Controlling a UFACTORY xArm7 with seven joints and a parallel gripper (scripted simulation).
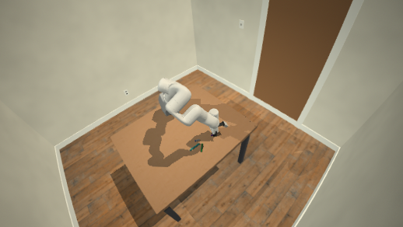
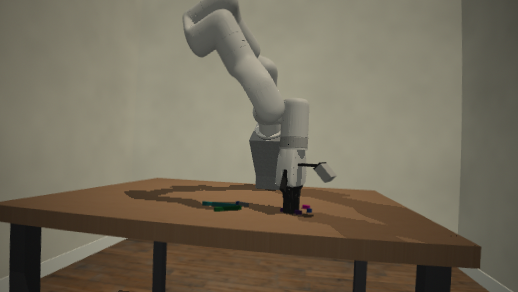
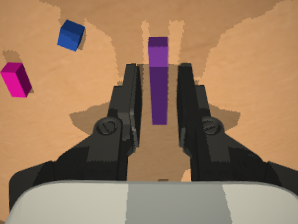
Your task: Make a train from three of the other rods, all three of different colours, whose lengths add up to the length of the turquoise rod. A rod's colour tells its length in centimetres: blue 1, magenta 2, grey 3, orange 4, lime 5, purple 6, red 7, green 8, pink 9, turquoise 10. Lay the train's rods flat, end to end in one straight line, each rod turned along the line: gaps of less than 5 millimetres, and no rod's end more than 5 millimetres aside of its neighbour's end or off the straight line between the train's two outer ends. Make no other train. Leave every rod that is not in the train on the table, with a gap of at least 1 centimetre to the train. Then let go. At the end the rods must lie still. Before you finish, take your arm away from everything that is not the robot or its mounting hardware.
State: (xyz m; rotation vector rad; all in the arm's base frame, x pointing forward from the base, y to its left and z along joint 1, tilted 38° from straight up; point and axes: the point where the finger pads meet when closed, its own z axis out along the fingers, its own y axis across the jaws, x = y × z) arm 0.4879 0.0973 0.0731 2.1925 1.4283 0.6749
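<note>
Right now my hand is 2 cm above the purple rod. Round my hand: green rod 17 cm to the right, 2 cm below, 1 cm ahead; magenta rod 8 cm behind, 5 cm to the left, 2 cm below; small grey rod 14 cm to the right, 7 cm behind, 2 cm below.
</note>
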